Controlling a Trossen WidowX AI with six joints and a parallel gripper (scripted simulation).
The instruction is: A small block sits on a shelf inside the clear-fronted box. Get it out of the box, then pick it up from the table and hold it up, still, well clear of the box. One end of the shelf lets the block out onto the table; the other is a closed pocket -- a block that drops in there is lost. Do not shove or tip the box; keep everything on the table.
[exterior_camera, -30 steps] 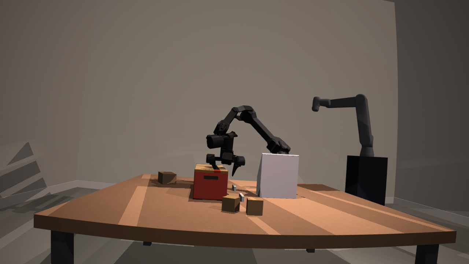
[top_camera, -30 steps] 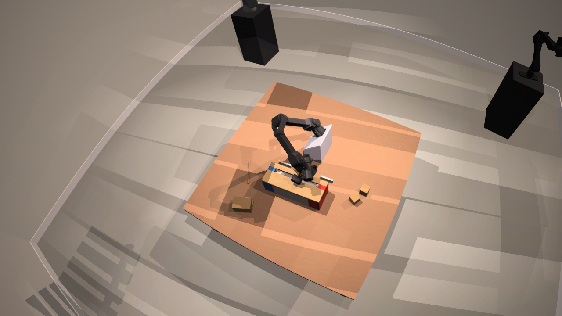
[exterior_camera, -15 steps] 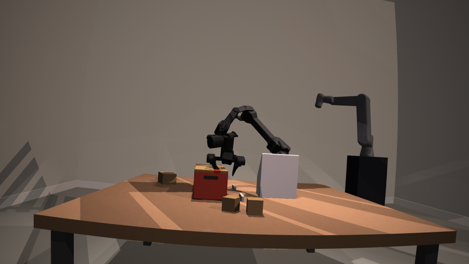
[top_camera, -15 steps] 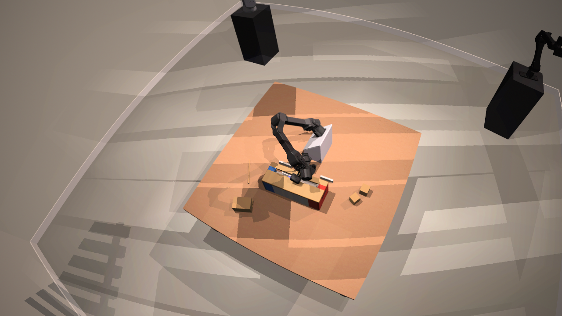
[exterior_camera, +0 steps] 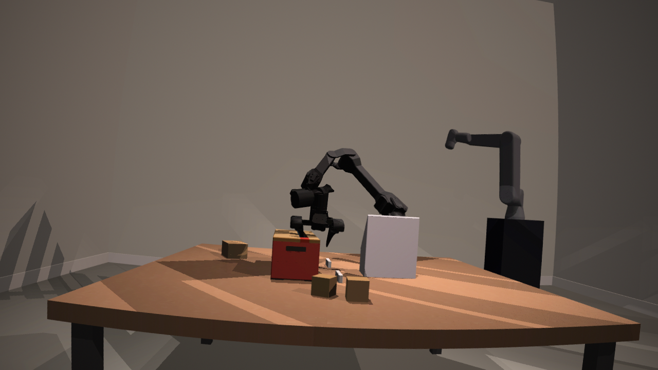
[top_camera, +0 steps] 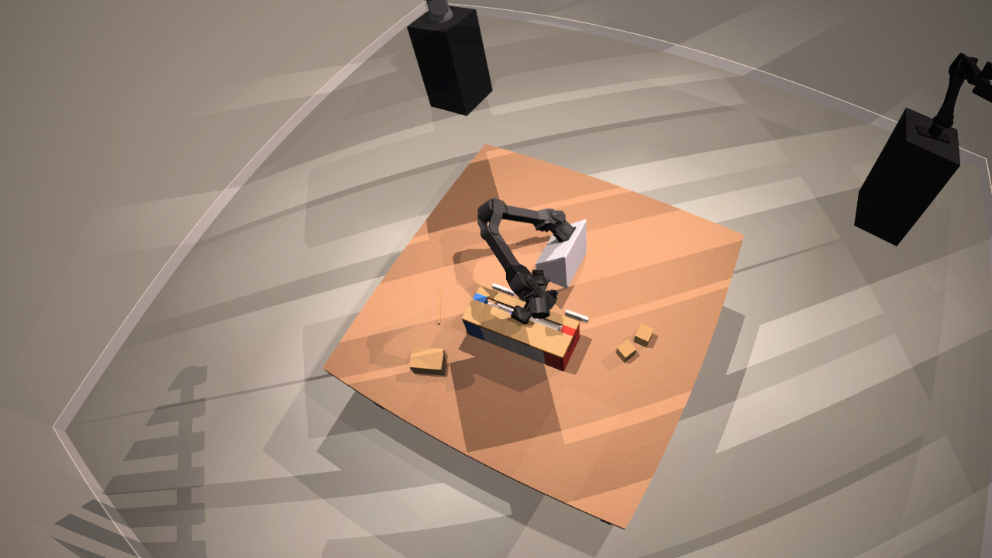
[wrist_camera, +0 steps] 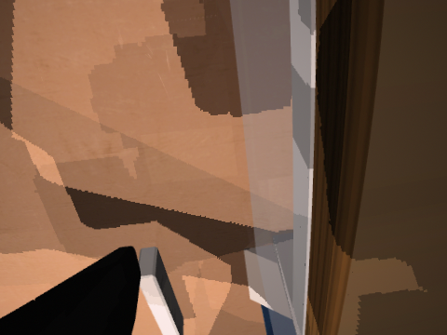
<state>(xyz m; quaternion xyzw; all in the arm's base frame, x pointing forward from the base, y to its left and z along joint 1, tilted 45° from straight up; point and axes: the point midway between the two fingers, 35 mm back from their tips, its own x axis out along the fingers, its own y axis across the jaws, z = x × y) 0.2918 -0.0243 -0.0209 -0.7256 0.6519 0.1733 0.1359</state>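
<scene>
Now: the long box 30 mm ahead of my gripper tip, 20 mm to the left of it and 30 mm below it. From my gripper tip the other things lie so: brown box 340 mm ahead, 210 mm to the right, 60 mm below; thin stick 110 mm ahead, 330 mm to the right, 90 mm below.
</scene>
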